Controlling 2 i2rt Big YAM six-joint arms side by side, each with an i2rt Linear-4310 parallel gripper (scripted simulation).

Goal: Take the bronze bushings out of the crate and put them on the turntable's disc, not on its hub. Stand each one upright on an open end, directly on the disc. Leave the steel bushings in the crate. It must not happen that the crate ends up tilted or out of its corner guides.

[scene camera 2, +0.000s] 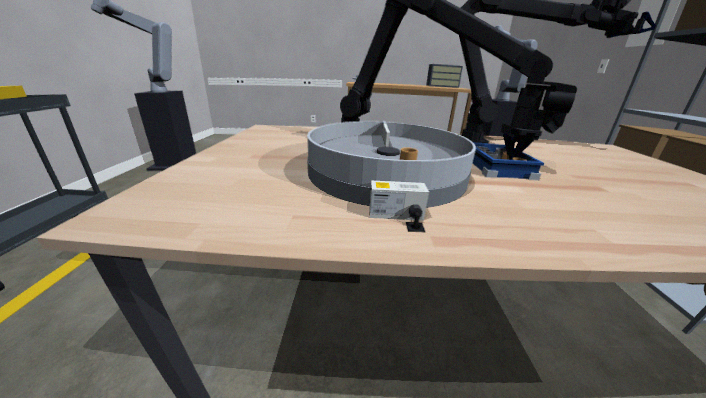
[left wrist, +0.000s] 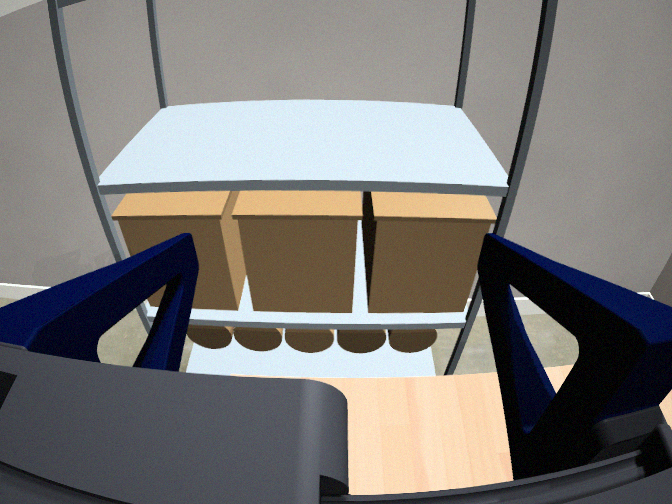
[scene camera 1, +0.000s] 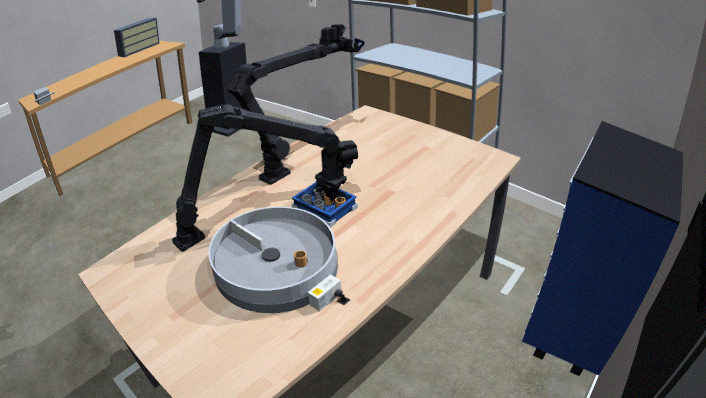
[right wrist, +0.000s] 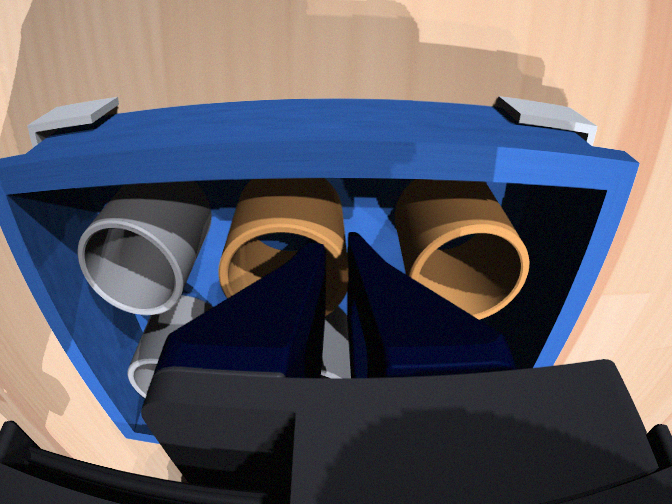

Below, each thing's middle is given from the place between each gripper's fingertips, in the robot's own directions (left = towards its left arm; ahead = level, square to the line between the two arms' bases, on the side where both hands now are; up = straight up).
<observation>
I see my right gripper 30 mm to the left of the blue crate point(scene camera 2: 507, 168), 20 mm past it and 10 mm above it. From my right hand the other things lie so: turntable disc point(scene camera 1: 237, 260) 390 mm to the right, 40 mm ahead, 20 mm above.
Right now my left hand point(scene camera 2: 642, 29) is 630 mm to the left of the blue crate, 450 mm above it and 260 mm short of it. From my left hand the other things lie so: turntable disc (990 mm to the right, 420 mm below, 310 mm ahead).
</observation>
